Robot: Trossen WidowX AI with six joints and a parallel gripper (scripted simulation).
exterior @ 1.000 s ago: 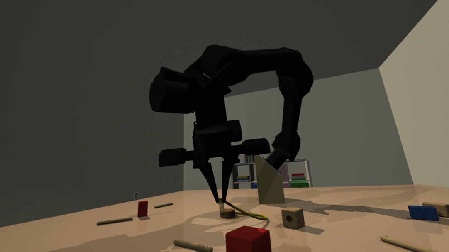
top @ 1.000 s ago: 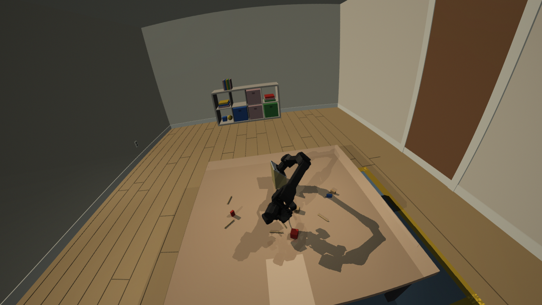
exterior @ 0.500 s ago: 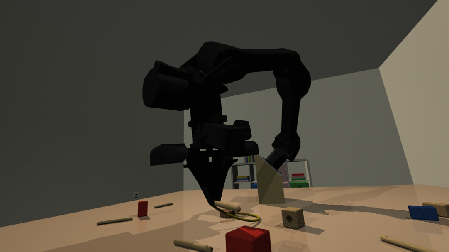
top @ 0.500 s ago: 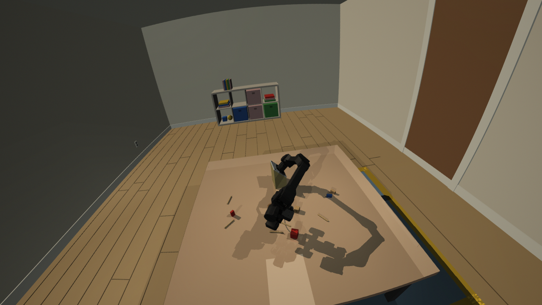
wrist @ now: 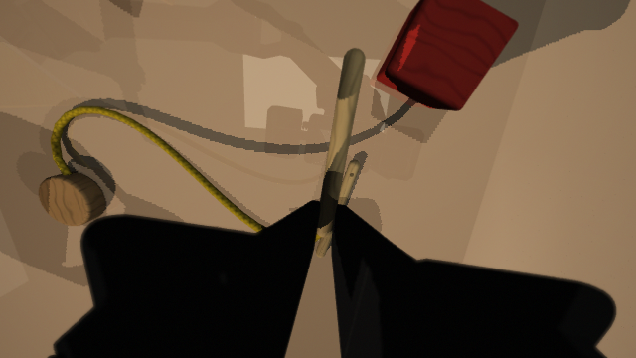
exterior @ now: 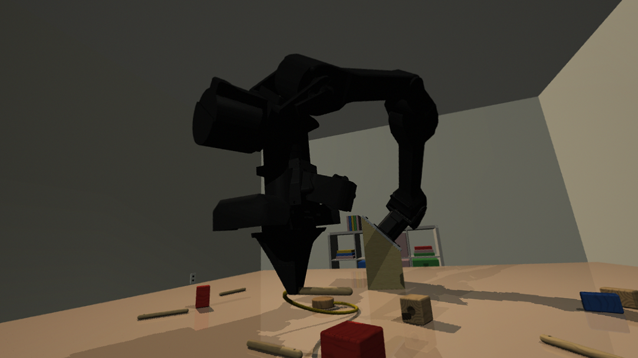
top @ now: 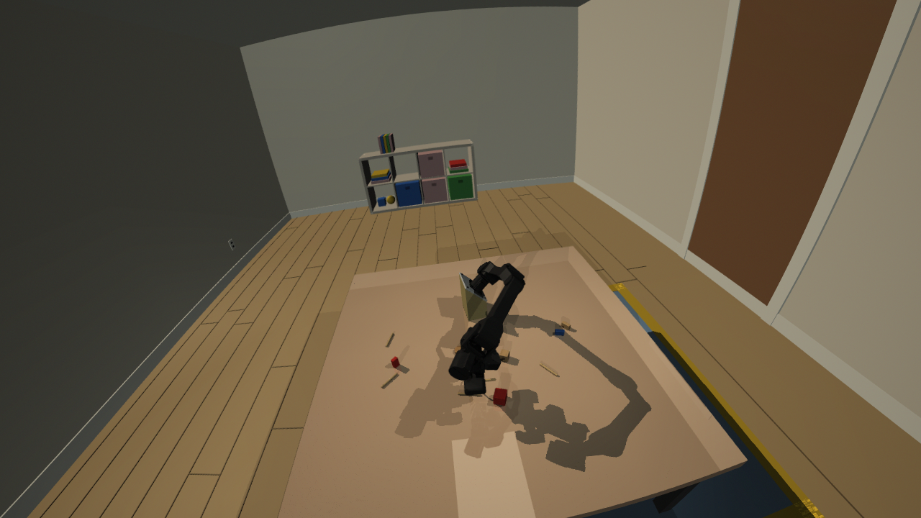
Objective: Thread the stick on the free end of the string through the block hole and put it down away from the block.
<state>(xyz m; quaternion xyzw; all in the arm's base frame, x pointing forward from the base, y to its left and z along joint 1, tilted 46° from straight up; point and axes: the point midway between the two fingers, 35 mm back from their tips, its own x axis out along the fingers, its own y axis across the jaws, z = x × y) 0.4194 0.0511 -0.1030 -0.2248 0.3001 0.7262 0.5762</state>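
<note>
Right now my gripper tip is 10 mm to the right of the thin wooden stick. From my gripper tip the other things lie so: wooden block (140 mm behind, 120 mm to the left, 40 mm below); big red cube (70 mm to the left, 40 mm below, 40 mm ahead); round wooden button (190 mm behind, 50 mm to the right, 50 mm below).
</note>
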